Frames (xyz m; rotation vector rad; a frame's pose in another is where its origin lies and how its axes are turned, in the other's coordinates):
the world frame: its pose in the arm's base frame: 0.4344 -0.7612 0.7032 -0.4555 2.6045 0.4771
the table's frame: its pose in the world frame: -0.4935 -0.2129 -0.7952 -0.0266 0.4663 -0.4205
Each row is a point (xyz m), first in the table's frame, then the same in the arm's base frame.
Working: the table's frame: its pose in the arm's base frame: 0.6406 -1.1534 1.5546 -1.2167 2.8137 0.2845

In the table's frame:
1: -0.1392 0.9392 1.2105
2: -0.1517 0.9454 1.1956
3: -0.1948 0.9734 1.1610
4: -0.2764 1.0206 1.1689
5: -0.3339 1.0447 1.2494
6: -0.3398 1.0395 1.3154
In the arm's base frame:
1: 0.0341 -0.1893 0.5205
2: 0.0383 -0.1790 0.5376
3: 0.0481 -0.1361 0.5812
4: 0.0696 -0.0445 0.5909
5: 0.0903 0.0284 0.5229
6: 0.0971 0.0419 0.4582

